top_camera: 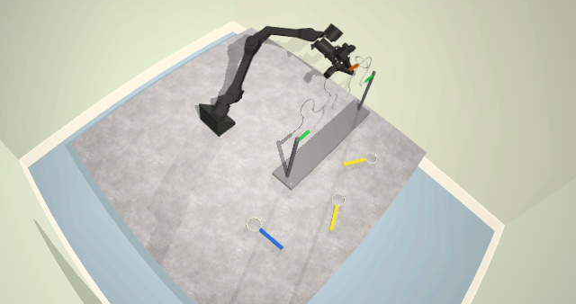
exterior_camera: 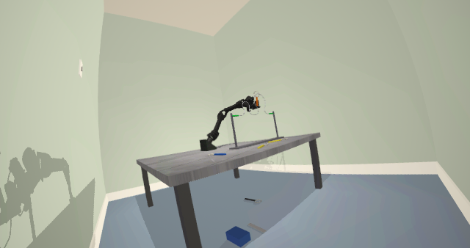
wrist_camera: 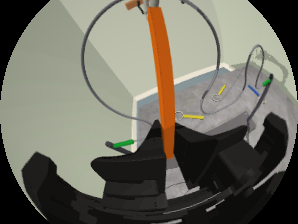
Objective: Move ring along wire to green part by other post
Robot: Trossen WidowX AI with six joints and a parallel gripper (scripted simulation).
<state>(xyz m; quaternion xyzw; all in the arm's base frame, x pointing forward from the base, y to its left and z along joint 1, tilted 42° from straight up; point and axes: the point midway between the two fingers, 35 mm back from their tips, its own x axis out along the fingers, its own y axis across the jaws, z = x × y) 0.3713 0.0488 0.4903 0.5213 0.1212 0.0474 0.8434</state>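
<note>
Right now the orange-handled ring is 30 mm to the right of my gripper tip and 80 mm above it. Round my gripper tip: blue-handled ring: 40 mm ahead, 670 mm to the right, 340 mm below; blue box: 210 mm ahead, 750 mm to the right, 820 mm below.
</note>
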